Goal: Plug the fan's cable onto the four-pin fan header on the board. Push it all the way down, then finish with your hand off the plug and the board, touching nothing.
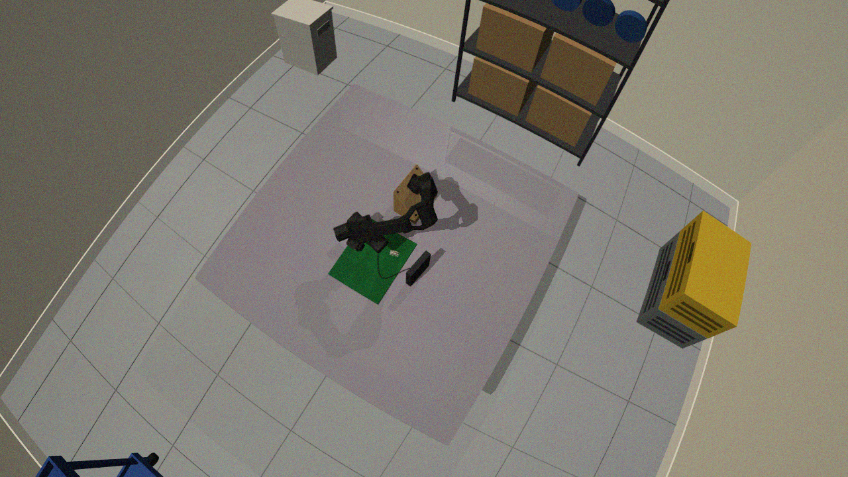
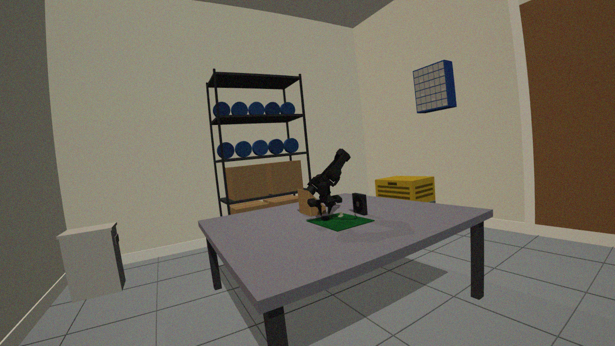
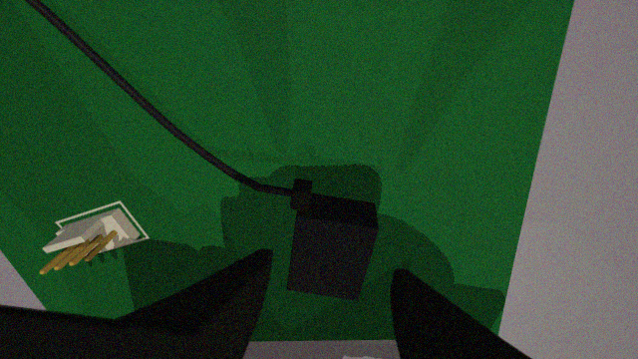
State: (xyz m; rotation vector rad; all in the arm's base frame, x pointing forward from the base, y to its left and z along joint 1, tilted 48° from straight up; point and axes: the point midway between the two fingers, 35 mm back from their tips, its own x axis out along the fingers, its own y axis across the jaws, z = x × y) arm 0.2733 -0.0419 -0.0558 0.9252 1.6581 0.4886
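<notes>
Right now the black cable is 20 mm to the left of my gripper tip, 20 mm below it and 10 mm ahead of it. Also, from my gripper tip: pale fan header: 110 mm to the left, 40 mm below, 10 mm ahead; black fan: 220 mm to the left, 50 mm ahead, 20 mm above; green board: 70 mm ahead, 50 mm below, 40 mm to the left.
</notes>
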